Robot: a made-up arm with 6 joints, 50 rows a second.
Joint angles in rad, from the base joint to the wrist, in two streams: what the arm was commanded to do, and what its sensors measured. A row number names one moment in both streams.
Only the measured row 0 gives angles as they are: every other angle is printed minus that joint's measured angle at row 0.
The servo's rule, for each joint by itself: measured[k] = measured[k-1] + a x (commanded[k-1-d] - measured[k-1]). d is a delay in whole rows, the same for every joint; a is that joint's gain. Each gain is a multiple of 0.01, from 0.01 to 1. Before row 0 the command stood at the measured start. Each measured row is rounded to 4 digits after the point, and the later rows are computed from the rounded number. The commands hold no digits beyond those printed.
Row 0, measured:
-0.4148, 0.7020, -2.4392, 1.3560, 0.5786, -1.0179
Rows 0 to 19, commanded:
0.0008, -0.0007, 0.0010, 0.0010, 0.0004, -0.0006
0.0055, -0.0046, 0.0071, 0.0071, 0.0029, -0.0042
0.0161, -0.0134, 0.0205, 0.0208, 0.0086, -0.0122
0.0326, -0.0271, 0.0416, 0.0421, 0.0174, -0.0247
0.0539, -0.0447, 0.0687, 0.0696, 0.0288, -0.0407
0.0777, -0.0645, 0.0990, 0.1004, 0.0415, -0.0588
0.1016, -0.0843, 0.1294, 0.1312, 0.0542, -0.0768
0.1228, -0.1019, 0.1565, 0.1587, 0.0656, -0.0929
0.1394, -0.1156, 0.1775, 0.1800, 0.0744, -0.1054
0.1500, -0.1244, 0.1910, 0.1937, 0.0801, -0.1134
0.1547, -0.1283, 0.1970, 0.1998, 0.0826, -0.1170
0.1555, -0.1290, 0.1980, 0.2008, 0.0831, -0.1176
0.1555, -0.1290, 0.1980, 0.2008, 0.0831, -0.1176
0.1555, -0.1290, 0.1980, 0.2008, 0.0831, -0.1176
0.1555, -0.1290, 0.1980, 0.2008, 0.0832, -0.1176
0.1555, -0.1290, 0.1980, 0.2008, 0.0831, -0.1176
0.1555, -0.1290, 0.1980, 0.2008, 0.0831, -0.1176
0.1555, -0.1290, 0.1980, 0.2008, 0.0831, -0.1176
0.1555, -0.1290, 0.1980, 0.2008, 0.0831, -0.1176
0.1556, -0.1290, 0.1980, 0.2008, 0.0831, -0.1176
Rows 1 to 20, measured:
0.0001, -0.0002, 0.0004, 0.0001, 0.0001, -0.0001
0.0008, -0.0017, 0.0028, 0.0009, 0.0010, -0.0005
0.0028, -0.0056, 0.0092, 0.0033, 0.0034, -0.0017
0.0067, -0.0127, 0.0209, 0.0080, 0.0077, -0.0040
0.0128, -0.0233, 0.0381, 0.0154, 0.0142, -0.0077
0.0212, -0.0369, 0.0600, 0.0256, 0.0227, -0.0128
0.0317, -0.0525, 0.0850, 0.0383, 0.0325, -0.0192
0.0435, -0.0688, 0.1107, 0.0527, 0.0428, -0.0266
0.0560, -0.0842, 0.1347, 0.0680, 0.0526, -0.0345
0.0682, -0.0975, 0.1550, 0.0831, 0.0611, -0.0424
0.0794, -0.1077, 0.1701, 0.0971, 0.0678, -0.0499
0.0893, -0.1147, 0.1801, 0.1095, 0.0725, -0.0567
0.0979, -0.1194, 0.1865, 0.1205, 0.0758, -0.0628
0.1054, -0.1226, 0.1906, 0.1301, 0.0781, -0.0683
0.1119, -0.1247, 0.1933, 0.1386, 0.0797, -0.0732
0.1176, -0.1261, 0.1950, 0.1461, 0.0808, -0.0776
0.1225, -0.1271, 0.1961, 0.1527, 0.0815, -0.0816
0.1268, -0.1277, 0.1968, 0.1585, 0.0820, -0.0852
0.1305, -0.1281, 0.1972, 0.1636, 0.0823, -0.0884
0.1338, -0.1284, 0.1975, 0.1681, 0.0825, -0.0913
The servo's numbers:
d 0
a 0.13 0.33 0.36 0.12 0.31 0.10

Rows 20 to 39, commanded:
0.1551, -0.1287, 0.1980, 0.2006, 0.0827, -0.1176
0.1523, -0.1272, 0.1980, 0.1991, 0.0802, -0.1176
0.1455, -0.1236, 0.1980, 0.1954, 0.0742, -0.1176
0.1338, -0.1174, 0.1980, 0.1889, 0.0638, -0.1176
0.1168, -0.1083, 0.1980, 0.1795, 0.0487, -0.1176
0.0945, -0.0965, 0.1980, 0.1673, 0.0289, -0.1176
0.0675, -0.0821, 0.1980, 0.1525, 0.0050, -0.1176
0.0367, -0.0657, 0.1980, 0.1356, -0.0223, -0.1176
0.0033, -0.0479, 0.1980, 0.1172, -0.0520, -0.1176
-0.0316, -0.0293, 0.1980, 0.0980, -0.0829, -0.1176
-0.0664, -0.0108, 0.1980, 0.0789, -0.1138, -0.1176
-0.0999, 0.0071, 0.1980, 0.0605, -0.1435, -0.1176
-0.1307, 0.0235, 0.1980, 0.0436, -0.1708, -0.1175
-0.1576, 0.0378, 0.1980, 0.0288, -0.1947, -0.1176
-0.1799, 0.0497, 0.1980, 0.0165, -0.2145, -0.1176
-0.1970, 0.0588, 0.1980, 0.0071, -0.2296, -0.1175
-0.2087, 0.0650, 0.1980, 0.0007, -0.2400, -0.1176
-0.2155, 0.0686, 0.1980, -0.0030, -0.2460, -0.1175
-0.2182, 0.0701, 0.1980, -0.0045, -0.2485, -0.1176
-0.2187, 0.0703, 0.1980, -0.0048, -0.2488, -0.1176
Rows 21 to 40, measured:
0.1366, -0.1285, 0.1977, 0.1720, 0.0826, -0.0939
0.1386, -0.1281, 0.1978, 0.1753, 0.0819, -0.0963
0.1395, -0.1266, 0.1979, 0.1777, 0.0795, -0.0984
0.1388, -0.1236, 0.1979, 0.1790, 0.0746, -0.1003
0.1359, -0.1186, 0.1979, 0.1791, 0.0666, -0.1020
0.1305, -0.1113, 0.1979, 0.1777, 0.0549, -0.1036
0.1223, -0.1017, 0.1979, 0.1747, 0.0394, -0.1050
0.1112, -0.0898, 0.1979, 0.1700, 0.0203, -0.1063
0.0972, -0.0760, 0.1979, 0.1637, -0.0021, -0.1074
0.0805, -0.0606, 0.1979, 0.1558, -0.0271, -0.1084
0.0614, -0.0442, 0.1979, 0.1466, -0.0540, -0.1093
0.0404, -0.0273, 0.1979, 0.1363, -0.0817, -0.1101
0.0182, -0.0105, 0.1979, 0.1252, -0.1093, -0.1108
-0.0047, 0.0054, 0.1979, 0.1136, -0.1358, -0.1115
-0.0275, 0.0200, 0.1979, 0.1019, -0.1602, -0.1121
-0.0495, 0.0328, 0.1979, 0.0905, -0.1817, -0.1126
-0.0702, 0.0434, 0.1979, 0.0797, -0.1998, -0.1131
-0.0891, 0.0517, 0.1979, 0.0698, -0.2141, -0.1135
-0.1059, 0.0578, 0.1979, 0.0609, -0.2248, -0.1139
-0.1206, 0.0619, 0.1979, 0.0530, -0.2322, -0.1143

